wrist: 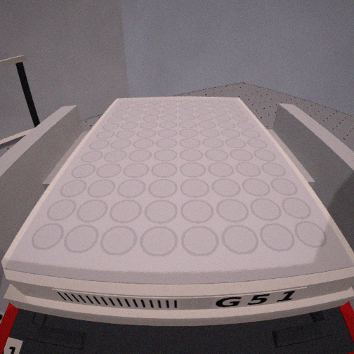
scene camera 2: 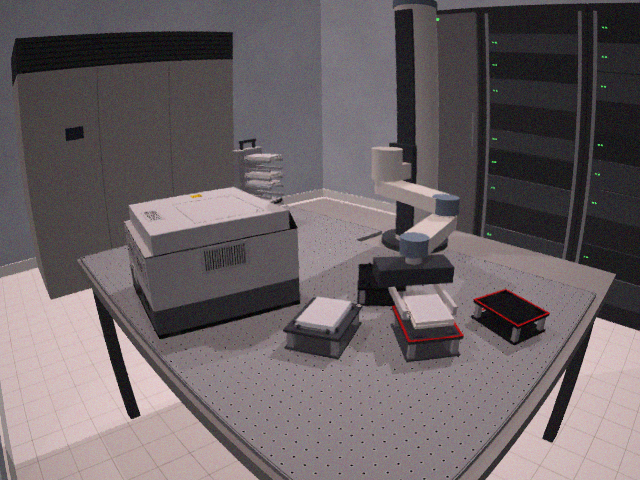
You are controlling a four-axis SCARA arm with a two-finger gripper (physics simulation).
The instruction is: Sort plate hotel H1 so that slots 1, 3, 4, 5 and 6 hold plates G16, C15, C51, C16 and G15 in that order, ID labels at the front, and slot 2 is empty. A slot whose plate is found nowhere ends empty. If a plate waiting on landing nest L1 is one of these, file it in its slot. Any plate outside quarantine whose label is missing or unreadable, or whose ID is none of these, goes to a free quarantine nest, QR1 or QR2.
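Observation:
My gripper (scene camera 2: 424,308) (wrist: 177,118) is shut on a white plate (scene camera 2: 430,316) (wrist: 175,200) labelled G51, with the label facing the wrist camera. The plate is level, over or on the middle red-rimmed nest (scene camera 2: 433,339) (wrist: 175,342); whether it touches cannot be told. A "1" shows on this nest's corner tag in the wrist view. The other red-rimmed nest (scene camera 2: 509,305), on the right, bears no plate. A white plate (scene camera 2: 324,313) lies on the dark grey nest (scene camera 2: 313,332) to the left. Hotel H1 (scene camera 2: 239,166) stands behind the instrument with several plates; their labels are not readable and its lower part is hidden.
A large boxy instrument (scene camera 2: 222,279) stands on the left of the perforated table (scene camera 2: 320,408). A black nest (scene camera 2: 367,295) stands behind the middle nest, partly hidden by the gripper body. The arm's column (scene camera 2: 424,103) rises at the back of the table.

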